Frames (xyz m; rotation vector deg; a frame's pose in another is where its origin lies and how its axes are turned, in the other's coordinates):
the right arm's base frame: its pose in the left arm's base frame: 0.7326 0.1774 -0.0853 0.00 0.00 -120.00
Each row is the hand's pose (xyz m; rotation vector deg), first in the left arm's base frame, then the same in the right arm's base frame.
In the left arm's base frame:
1: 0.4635 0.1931 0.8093 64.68 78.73 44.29
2: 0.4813 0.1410 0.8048 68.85 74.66 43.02
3: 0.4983 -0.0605 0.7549 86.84 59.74 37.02
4: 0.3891 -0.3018 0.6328 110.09 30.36 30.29
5: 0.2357 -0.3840 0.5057 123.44 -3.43 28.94
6: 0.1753 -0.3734 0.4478 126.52 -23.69 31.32
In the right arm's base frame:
1: 0.1210 -0.2409 0.8946 47.83 -127.28 -117.63
2: 0.1572 -0.1994 0.8901 -40.27 129.15 117.25
3: 0.3232 -0.0840 0.8402 -10.80 136.40 109.20
4: 0.5867 -0.0579 0.7181 36.06 138.63 95.89
5: 0.7346 -0.1496 0.5910 79.73 129.64 85.58
6: 0.7557 -0.2072 0.5331 103.26 120.45 81.56

